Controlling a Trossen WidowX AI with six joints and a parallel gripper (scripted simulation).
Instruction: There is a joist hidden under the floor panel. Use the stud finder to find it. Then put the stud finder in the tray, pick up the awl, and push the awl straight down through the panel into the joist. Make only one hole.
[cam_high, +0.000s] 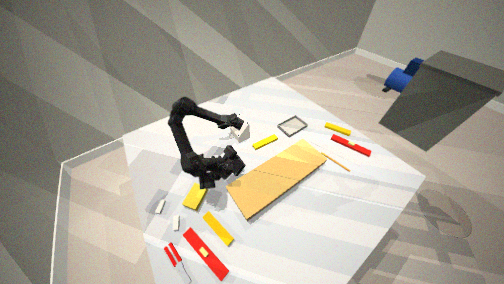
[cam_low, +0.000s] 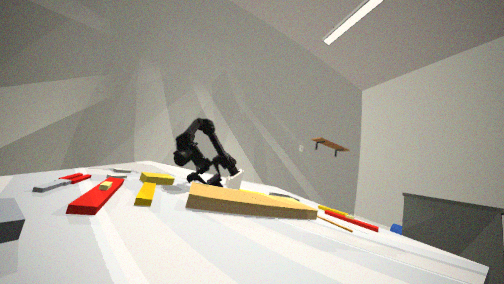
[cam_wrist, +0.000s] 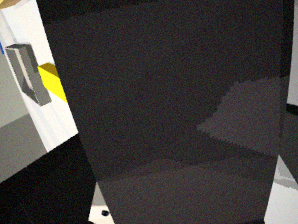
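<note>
My gripper tip is 20 mm to the right of the stud finder, 20 mm above it and 10 mm past it. Also, from my gripper tip: awl (40 mm below, 30 mm to the left); then orange pencil (430 mm to the left, 350 mm ahead, 40 mm below); then grey-framed tray (470 mm to the left, 30 mm below, 10 mm ahead).
</note>
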